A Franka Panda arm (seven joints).
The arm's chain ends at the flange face. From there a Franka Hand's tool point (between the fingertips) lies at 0.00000 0.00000 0.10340 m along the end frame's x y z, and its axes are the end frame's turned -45 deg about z.
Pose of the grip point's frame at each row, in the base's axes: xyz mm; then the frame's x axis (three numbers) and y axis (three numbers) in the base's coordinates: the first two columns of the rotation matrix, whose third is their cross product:
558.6 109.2 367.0 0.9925 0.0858 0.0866 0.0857 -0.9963 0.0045
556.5 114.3 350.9 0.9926 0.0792 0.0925 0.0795 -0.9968 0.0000
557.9 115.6 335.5 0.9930 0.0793 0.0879 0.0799 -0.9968 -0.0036
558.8 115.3 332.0 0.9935 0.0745 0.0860 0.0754 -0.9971 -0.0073
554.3 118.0 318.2 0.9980 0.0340 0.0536 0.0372 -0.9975 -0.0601
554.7 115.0 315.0 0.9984 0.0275 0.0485 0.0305 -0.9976 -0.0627
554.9 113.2 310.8 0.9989 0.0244 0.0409 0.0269 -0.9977 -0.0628
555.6 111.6 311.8 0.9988 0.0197 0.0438 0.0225 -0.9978 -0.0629
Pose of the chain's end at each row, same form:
549.6 108.9 470.0 0.7624 -0.6438 0.0644 -0.6412 -0.7652 -0.0581
547.0 113.5 453.9 0.7581 -0.6488 0.0654 -0.6457 -0.7608 -0.0654
548.9 114.5 438.5 0.7587 -0.6488 0.0596 -0.6457 -0.7609 -0.0647
550.0 113.9 435.0 0.7558 -0.6524 0.0556 -0.6492 -0.7577 -0.0660
549.0 111.6 421.3 0.7320 -0.6813 -0.0046 -0.6794 -0.7294 -0.0804
549.9 108.4 418.1 0.7275 -0.6860 -0.0100 -0.6844 -0.7249 -0.0786
550.8 106.6 413.9 0.7254 -0.6882 -0.0155 -0.6873 -0.7227 -0.0733
551.2 105.0 414.9 0.7222 -0.6916 -0.0135 -0.6903 -0.7195 -0.0754

